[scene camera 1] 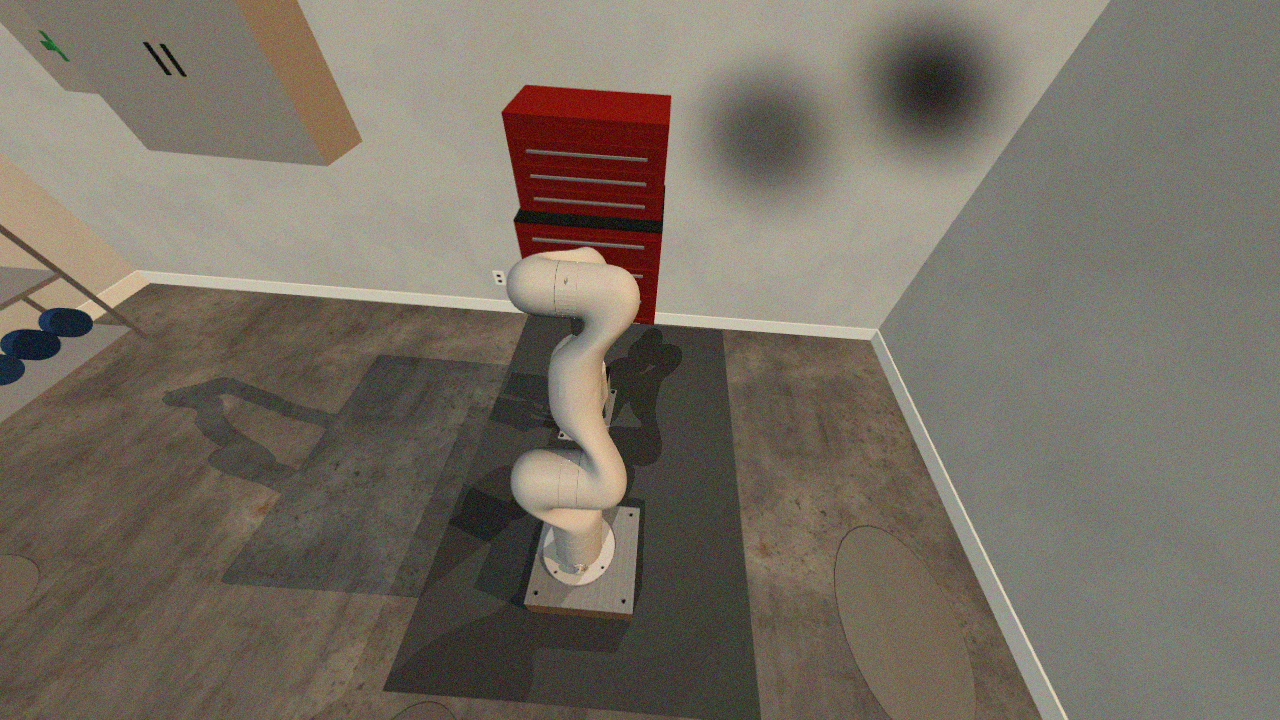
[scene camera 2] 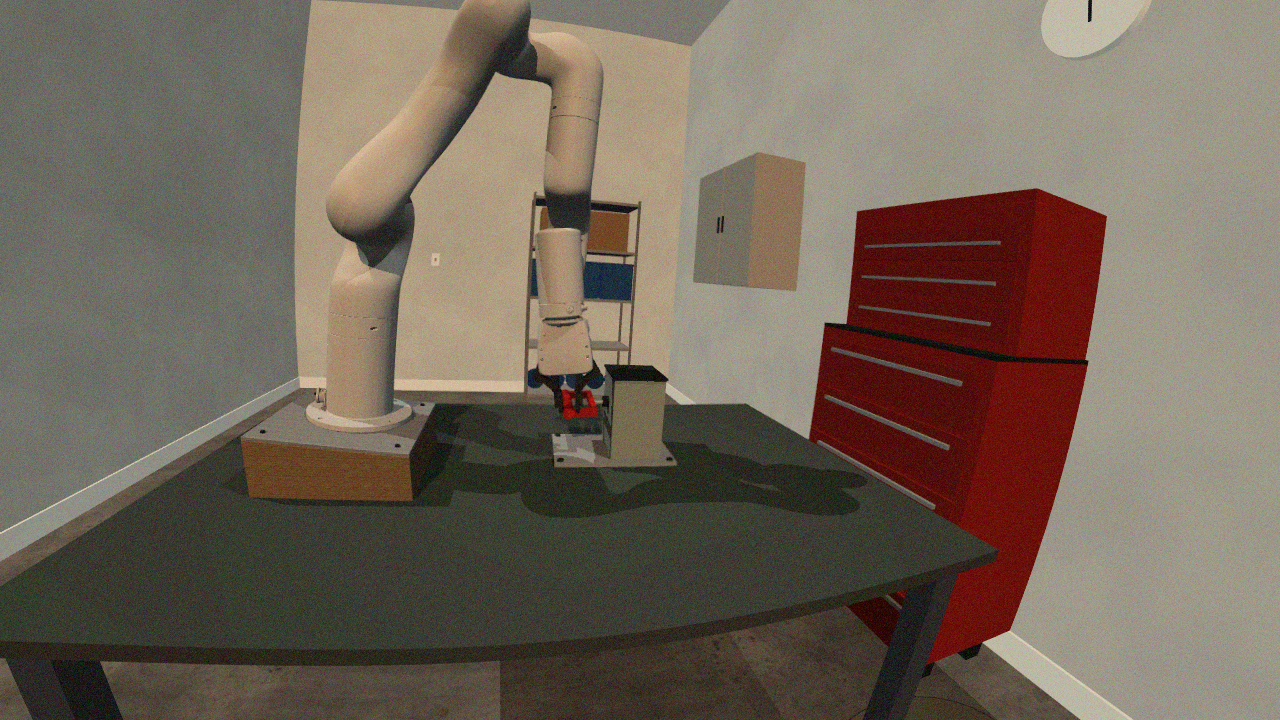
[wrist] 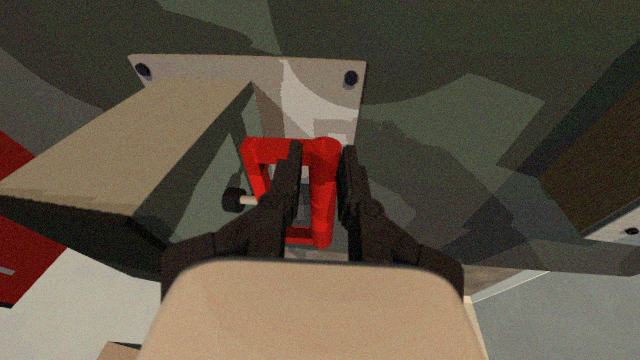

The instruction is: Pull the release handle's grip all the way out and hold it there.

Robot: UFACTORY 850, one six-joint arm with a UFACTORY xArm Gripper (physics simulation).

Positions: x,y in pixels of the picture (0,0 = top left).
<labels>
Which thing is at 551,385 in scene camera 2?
My gripper.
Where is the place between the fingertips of my gripper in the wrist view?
320,159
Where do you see a light base plate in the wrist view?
300,98
</labels>
